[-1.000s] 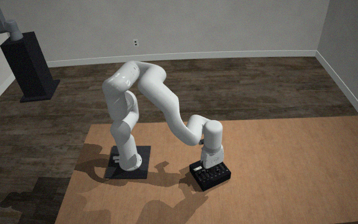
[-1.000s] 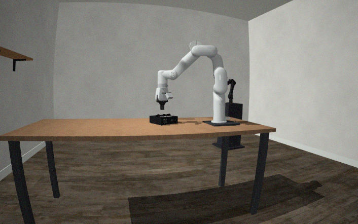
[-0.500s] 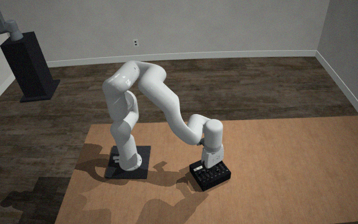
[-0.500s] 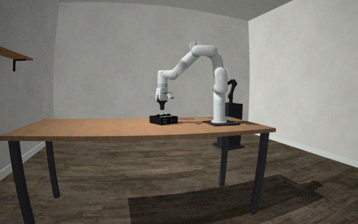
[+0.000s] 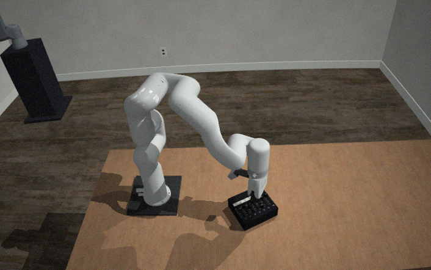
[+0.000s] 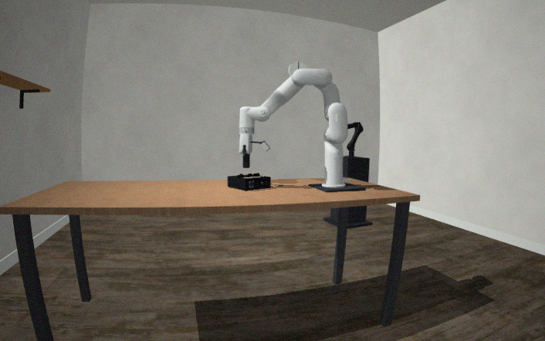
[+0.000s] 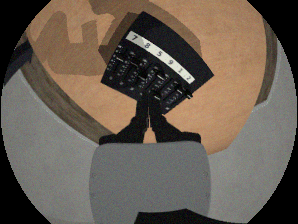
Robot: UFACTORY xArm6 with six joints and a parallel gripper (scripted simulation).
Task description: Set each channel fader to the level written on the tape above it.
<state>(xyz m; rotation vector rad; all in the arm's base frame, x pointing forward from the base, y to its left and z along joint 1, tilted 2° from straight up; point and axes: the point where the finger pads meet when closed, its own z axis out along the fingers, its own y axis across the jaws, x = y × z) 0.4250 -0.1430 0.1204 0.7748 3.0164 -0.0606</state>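
My gripper is now 50 mm short of the fader, 50 mm to the right of it and 50 mm above it.
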